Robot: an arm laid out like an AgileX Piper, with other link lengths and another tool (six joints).
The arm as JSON. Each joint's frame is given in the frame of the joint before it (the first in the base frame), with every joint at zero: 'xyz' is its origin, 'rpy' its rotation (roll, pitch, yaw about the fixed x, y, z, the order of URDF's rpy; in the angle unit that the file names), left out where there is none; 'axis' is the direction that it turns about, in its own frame. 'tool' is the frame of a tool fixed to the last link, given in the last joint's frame.
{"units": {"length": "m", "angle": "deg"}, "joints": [
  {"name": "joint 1", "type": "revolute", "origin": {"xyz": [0.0, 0.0, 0.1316]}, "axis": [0.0, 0.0, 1.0]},
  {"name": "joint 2", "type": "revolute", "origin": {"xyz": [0.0, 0.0, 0.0]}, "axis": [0.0, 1.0, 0.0]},
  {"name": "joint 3", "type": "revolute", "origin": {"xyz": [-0.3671, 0.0, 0.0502]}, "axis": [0.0, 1.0, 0.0]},
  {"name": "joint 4", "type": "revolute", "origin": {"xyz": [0.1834, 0.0, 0.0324]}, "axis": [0.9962, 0.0, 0.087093]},
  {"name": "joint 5", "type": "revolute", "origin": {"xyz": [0.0, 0.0, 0.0]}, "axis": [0.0, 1.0, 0.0]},
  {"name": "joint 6", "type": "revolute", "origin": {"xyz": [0.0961, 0.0, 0.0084]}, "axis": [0.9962, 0.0, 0.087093]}
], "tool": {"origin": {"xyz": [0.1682, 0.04, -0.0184], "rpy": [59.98, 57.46, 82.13]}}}
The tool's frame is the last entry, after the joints.
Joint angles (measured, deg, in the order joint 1, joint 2, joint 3, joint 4, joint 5, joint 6), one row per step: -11.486 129.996 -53.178 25.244 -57.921 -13.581; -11.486 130.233 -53.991 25.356 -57.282 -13.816; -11.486 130.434 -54.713 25.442 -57.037 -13.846; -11.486 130.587 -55.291 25.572 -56.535 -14.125; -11.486 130.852 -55.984 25.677 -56.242 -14.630; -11.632 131.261 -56.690 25.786 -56.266 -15.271; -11.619 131.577 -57.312 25.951 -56.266 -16.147; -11.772 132.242 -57.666 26.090 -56.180 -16.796; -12.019 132.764 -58.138 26.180 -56.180 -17.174; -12.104 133.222 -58.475 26.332 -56.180 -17.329; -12.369 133.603 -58.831 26.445 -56.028 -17.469; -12.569 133.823 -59.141 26.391 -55.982 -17.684; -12.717 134.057 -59.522 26.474 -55.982 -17.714; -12.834 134.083 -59.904 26.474 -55.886 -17.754; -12.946 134.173 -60.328 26.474 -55.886 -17.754; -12.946 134.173 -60.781 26.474 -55.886 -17.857; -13.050 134.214 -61.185 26.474 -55.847 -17.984; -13.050 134.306 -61.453 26.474 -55.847 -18.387; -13.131 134.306 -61.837 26.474 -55.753 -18.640; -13.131 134.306 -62.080 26.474 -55.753 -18.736
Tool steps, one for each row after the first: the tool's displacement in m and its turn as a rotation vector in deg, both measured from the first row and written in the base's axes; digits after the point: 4 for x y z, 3 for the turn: 0.0026 -0.0002 -0.0008 0.100 0.068 0.043; 0.0055 -0.0008 0.0000 0.141 -0.235 0.004; 0.0072 -0.0010 -0.0007 0.164 -0.109 0.027; 0.0095 -0.0017 -0.0012 -0.123 -0.032 0.105; 0.0117 -0.0045 -0.0019 -0.675 -0.007 0.021; 0.0138 -0.0058 -0.0023 -1.385 0.151 0.106; 0.0139 -0.0082 -0.0081 -1.743 0.865 0.012; 0.0147 -0.0115 -0.0112 -2.002 1.116 -0.219; 0.0153 -0.0131 -0.0143 -2.047 1.311 -0.403; 0.0154 -0.0163 -0.0171 -2.021 1.529 -0.709; 0.0160 -0.0184 -0.0181 -2.200 1.600 -0.795; 0.0169 -0.0205 -0.0185 -2.224 1.471 -1.016; 0.0182 -0.0220 -0.0171 -2.273 1.223 -1.113; 0.0197 -0.0236 -0.0157 -2.343 0.899 -1.232; 0.0217 -0.0241 -0.0132 -2.522 0.512 -1.215; 0.0231 -0.0256 -0.0116 -2.677 0.260 -1.288; 0.0240 -0.0260 -0.0113 -3.036 0.309 -1.190; 0.0252 -0.0272 -0.0096 -3.265 0.148 -1.199; 0.0263 -0.0275 -0.0083 -3.394 -0.036 -1.182
